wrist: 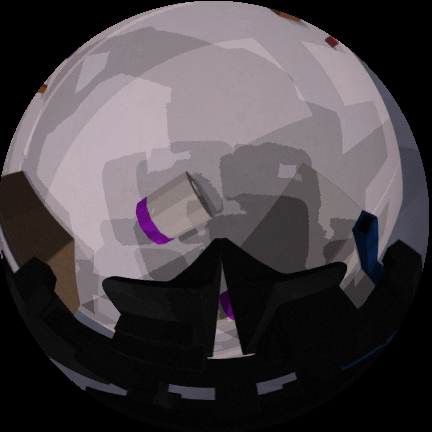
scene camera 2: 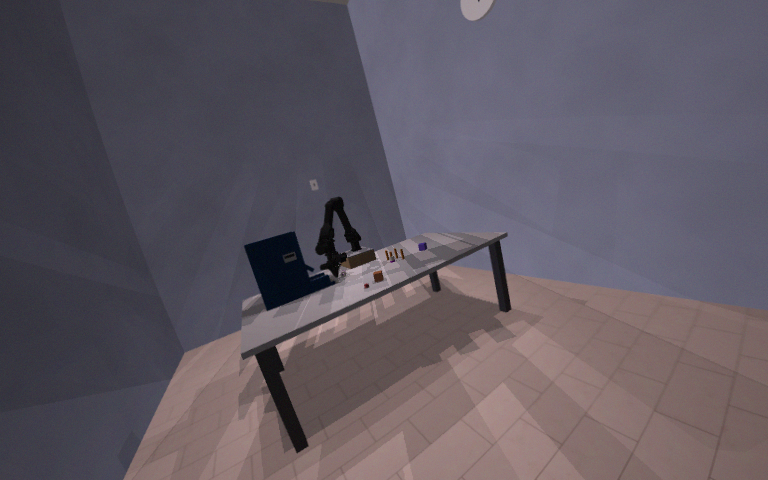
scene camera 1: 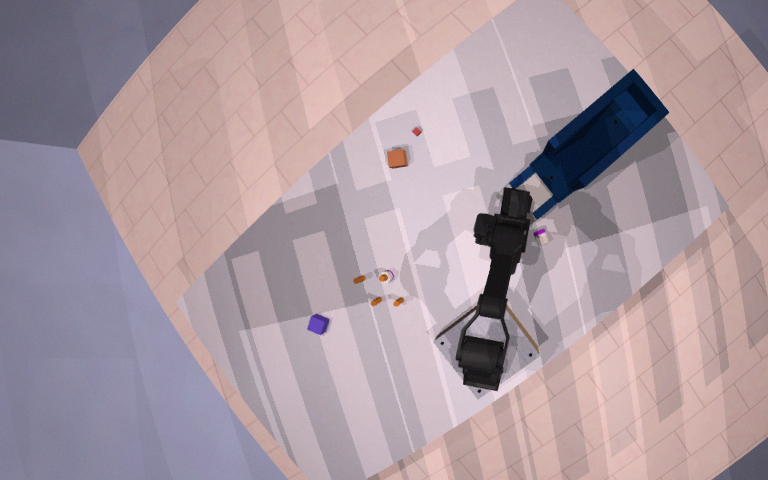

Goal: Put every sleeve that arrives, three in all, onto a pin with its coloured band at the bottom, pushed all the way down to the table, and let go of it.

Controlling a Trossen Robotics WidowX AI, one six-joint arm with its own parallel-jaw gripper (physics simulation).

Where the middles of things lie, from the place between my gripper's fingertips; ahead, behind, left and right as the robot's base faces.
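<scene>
Counting from my hand, you'd find the blue dispenser [scene camera 1: 583, 149] 7 cm ahead, 15 cm above and 20 cm to the right.
</scene>
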